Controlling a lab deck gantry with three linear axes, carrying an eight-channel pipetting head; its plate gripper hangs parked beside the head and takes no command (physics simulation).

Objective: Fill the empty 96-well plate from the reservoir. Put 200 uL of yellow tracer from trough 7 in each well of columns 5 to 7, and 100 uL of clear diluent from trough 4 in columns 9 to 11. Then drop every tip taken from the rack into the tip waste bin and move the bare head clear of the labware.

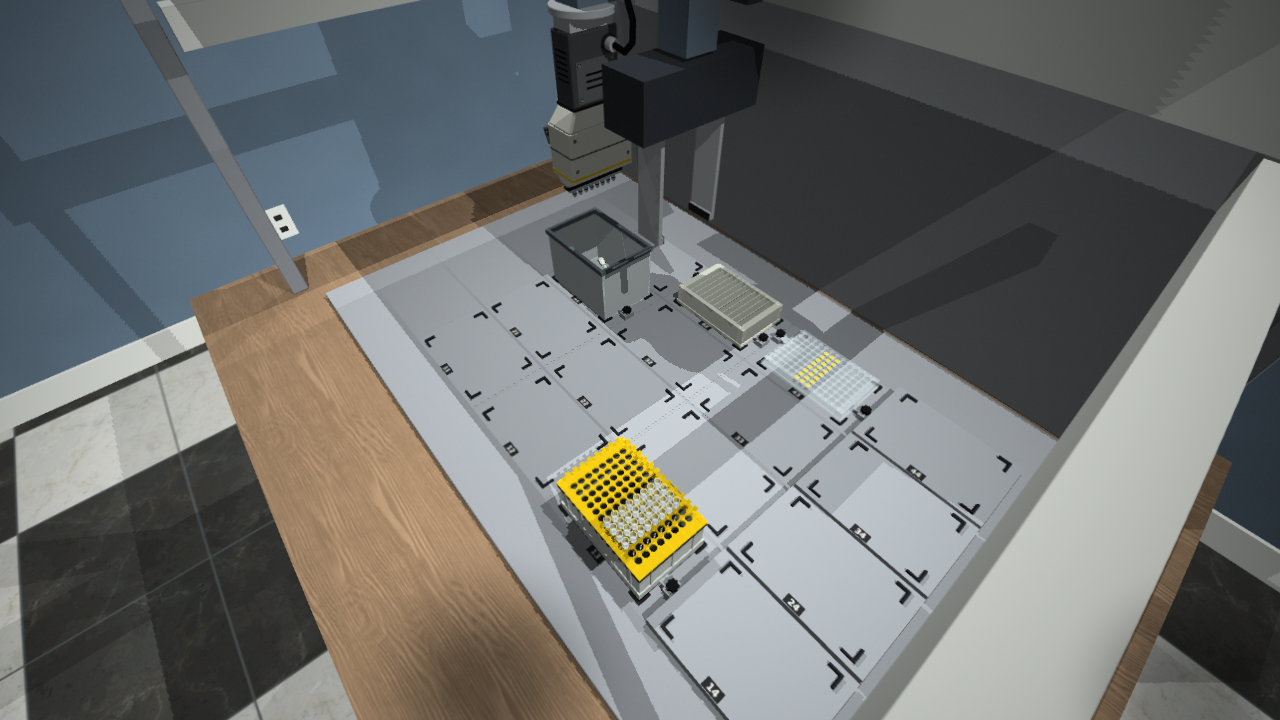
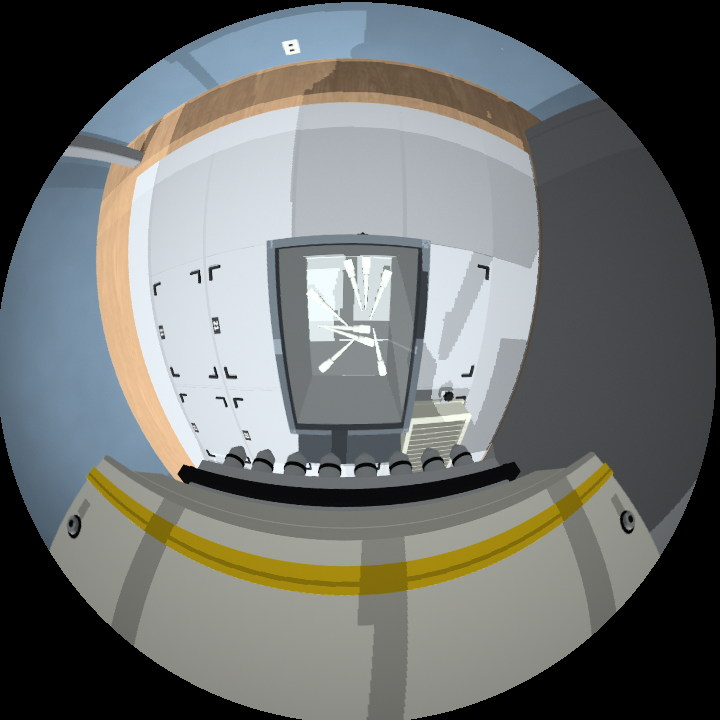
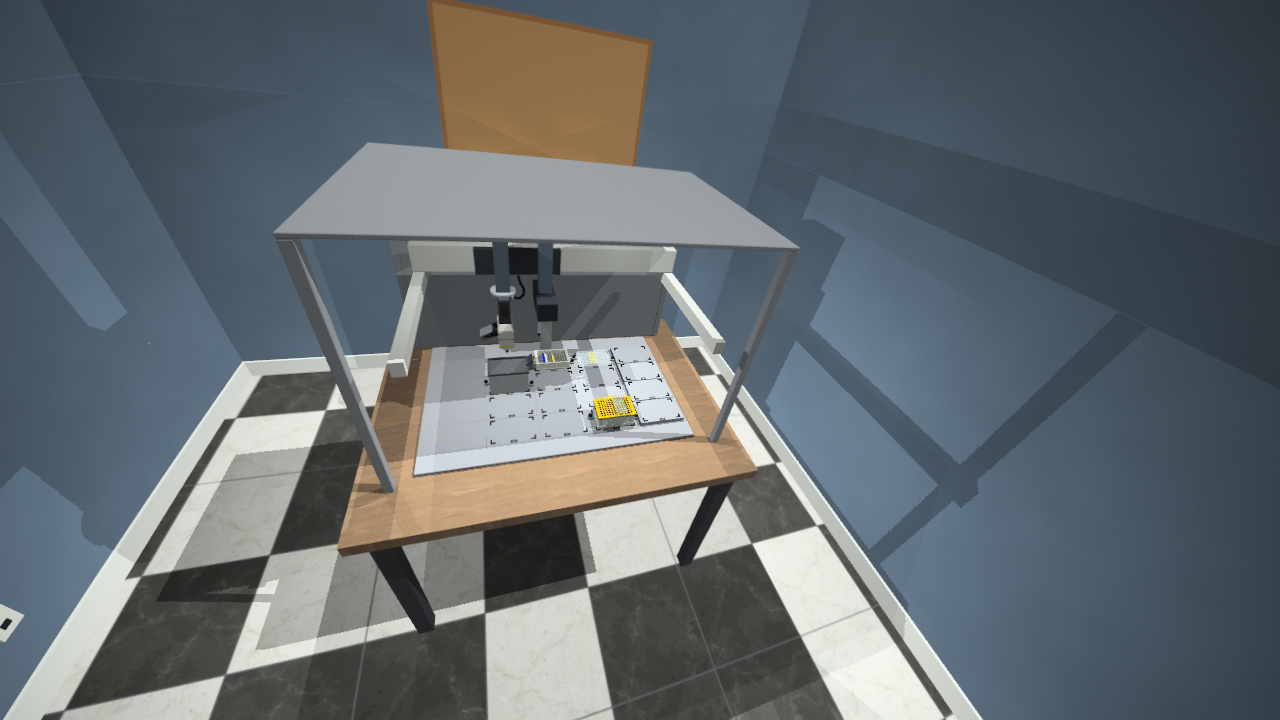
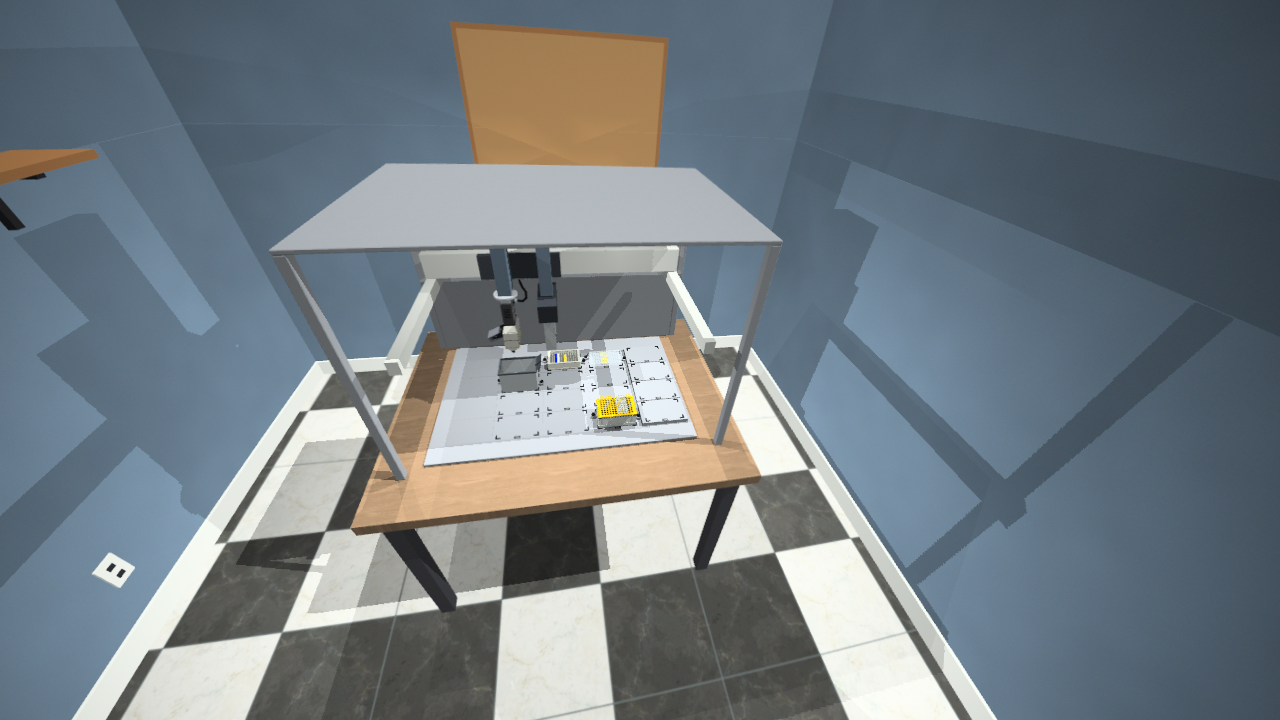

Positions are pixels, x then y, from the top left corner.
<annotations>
A rear wall (image 1: 1017, 233): 72 cm from the lens.
</annotations>
